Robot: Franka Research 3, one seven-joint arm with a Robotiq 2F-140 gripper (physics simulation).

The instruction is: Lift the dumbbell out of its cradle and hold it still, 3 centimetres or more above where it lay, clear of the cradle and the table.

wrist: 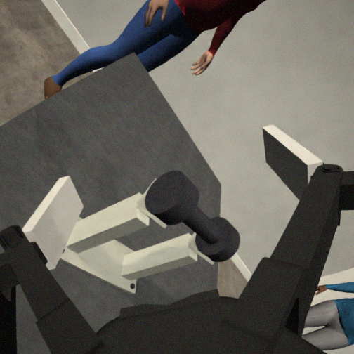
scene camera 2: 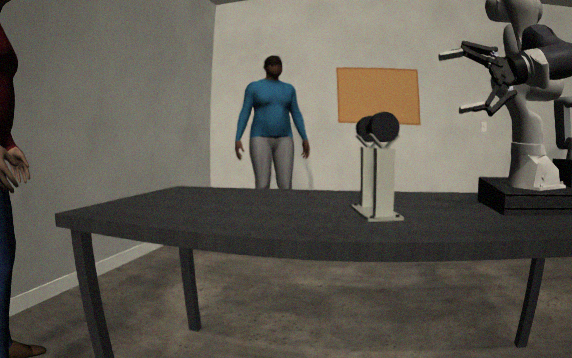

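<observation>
A dark dumbbell (scene camera 2: 385, 126) (wrist: 201, 223) lies level in the V-shaped rests of a pale cradle (scene camera 2: 384, 175) (wrist: 160, 257). The cradle has two upright posts on a flat base plate and stands on the dark table (scene camera 2: 250, 215) (wrist: 100, 135). The dumbbell's short handle shows between its two round heads in the wrist view. My gripper (scene camera 2: 461, 81) (wrist: 167, 168) is wide open and empty. In the scene view it is to the right of the dumbbell and higher, well apart from it, with its fingers pointing left.
The arm's base (scene camera 2: 535, 167) stands on a black block (scene camera 2: 490, 197) at the table's right. A person in a blue top (scene camera 2: 272, 110) (wrist: 345, 315) stands behind the table. Another person in a red top (scene camera 2: 7, 100) (wrist: 210, 12) stands at the scene view's left edge. An orange board (scene camera 2: 377, 95) hangs on the wall.
</observation>
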